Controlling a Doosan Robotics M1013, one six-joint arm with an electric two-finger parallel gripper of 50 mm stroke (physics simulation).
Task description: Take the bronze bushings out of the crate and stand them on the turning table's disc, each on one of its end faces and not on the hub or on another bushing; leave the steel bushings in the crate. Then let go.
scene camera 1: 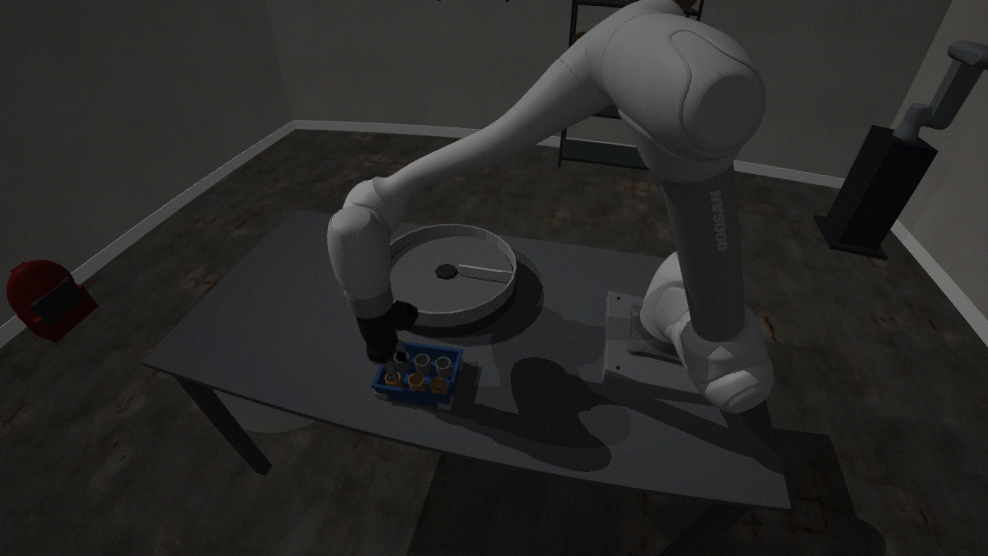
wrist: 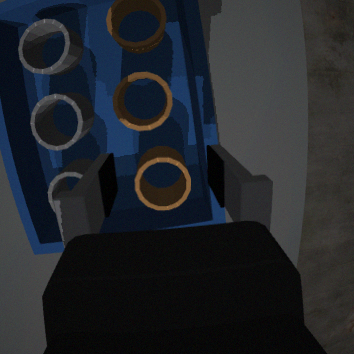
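Seen in the pictures: gripper, between the fingertips: (scene camera 1: 398, 370) (wrist: 160, 167); arm's base, origin of its link: (scene camera 1: 660, 337).
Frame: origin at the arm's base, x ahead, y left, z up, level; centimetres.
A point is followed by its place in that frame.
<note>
Three bronze bushings (scene camera 1: 416, 382) @(x 57.5, y 29.9, z -2.5 cm) (wrist: 163, 196) @(x 63.9, y 32.4, z -1.0 cm) stand in a row along the near side of the blue crate (scene camera 1: 414, 396) @(x 55.5, y 34.9, z -0.6 cm) (wrist: 47, 247) @(x 66.8, y 23.4, z 1.4 cm). Three steel bushings (scene camera 1: 422, 363) @(x 58.4, y 24.0, z -2.5 cm) (wrist: 87, 119) @(x 57.8, y 27.1, z -0.8 cm) stand in the other row. My gripper (scene camera 1: 395, 366) @(x 60.1, y 32.2, z 4.2 cm) (wrist: 160, 167) @(x 60.1, y 32.2, z 4.2 cm) is open and empty. Its fingers are on either side of the left-end bronze bushing, low over the crate; whether they touch it cannot be told. The left finger in the wrist view partly hides the end steel bushing. The turning table's disc (scene camera 1: 435, 293) @(x 63.2, y 2.7, z 1.7 cm) shows no bushing on its visible part; the arm hides its left edge.
The turning table has a raised rim (scene camera 1: 512, 283) @(x 42.7, y -4.9, z 4.3 cm), a dark hub (scene camera 1: 446, 271) @(x 63.4, y -6.5, z 2.5 cm) and a pale bar (scene camera 1: 485, 270) @(x 51.4, y -7.3, z 5.1 cm) from near the hub to the rim. The robot's base plate (scene camera 1: 618, 331) @(x 11.6, y 2.0, z 1.0 cm) is at the right of the table. A red object (scene camera 1: 41, 283) shows at the far left.
</note>
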